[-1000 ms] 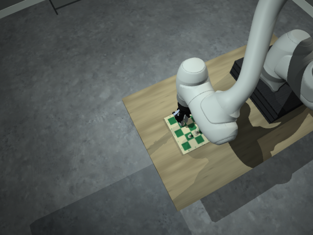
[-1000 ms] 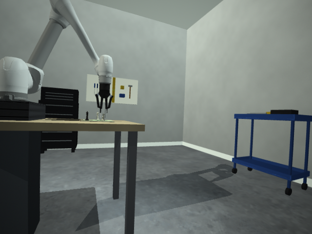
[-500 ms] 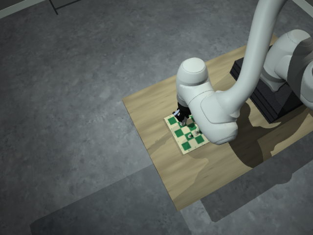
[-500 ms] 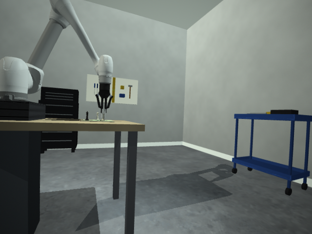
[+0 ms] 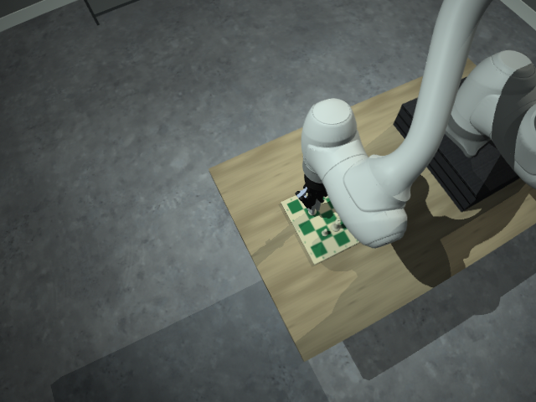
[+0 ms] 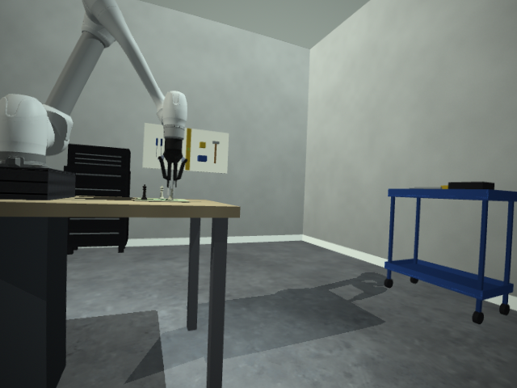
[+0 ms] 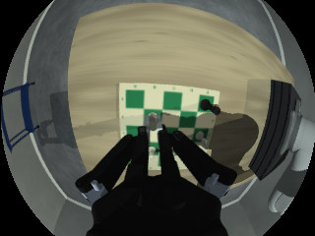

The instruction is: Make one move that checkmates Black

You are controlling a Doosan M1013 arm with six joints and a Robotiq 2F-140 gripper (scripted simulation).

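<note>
The black piece is 12 cm behind my hand, 2 cm to the right of it and 2 cm below it. Round my hand: chessboard: 6 cm below, 4 cm to the left, 3 cm behind.
</note>
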